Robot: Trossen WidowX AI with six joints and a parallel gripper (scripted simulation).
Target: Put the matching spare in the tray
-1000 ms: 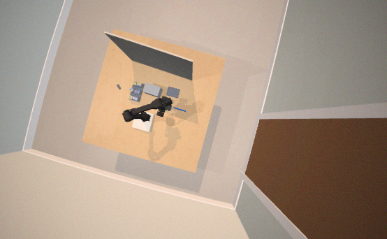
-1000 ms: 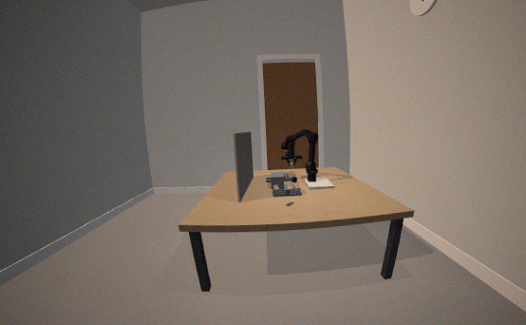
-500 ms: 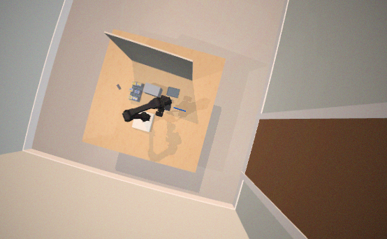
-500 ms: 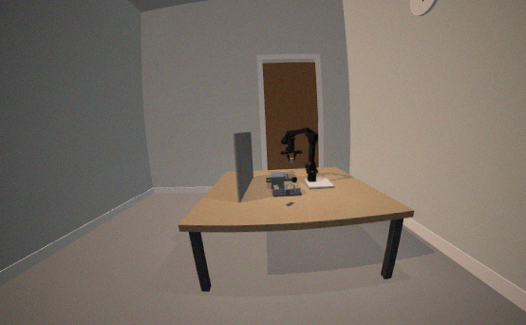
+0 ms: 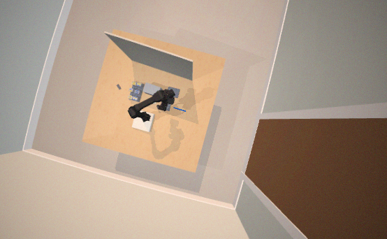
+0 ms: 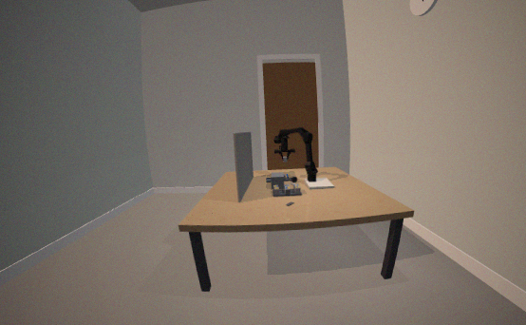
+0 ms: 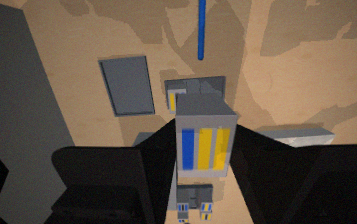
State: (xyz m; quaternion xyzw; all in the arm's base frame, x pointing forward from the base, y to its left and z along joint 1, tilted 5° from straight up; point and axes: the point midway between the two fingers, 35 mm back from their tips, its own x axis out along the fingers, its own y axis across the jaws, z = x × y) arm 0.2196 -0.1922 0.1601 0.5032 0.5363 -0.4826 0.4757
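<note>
Right now the grey tray is 170 mm below my gripper tip, 130 mm ahead of it and 10 mm to the left of it. Also, from my gripper tip: blue rod: 170 mm below, 120 mm to the right, 20 mm behind; flat grey holder plate: 170 mm below, 20 mm to the left, 20 mm behind; dark round object: 150 mm below, 100 mm to the left, 70 mm behind.
</note>
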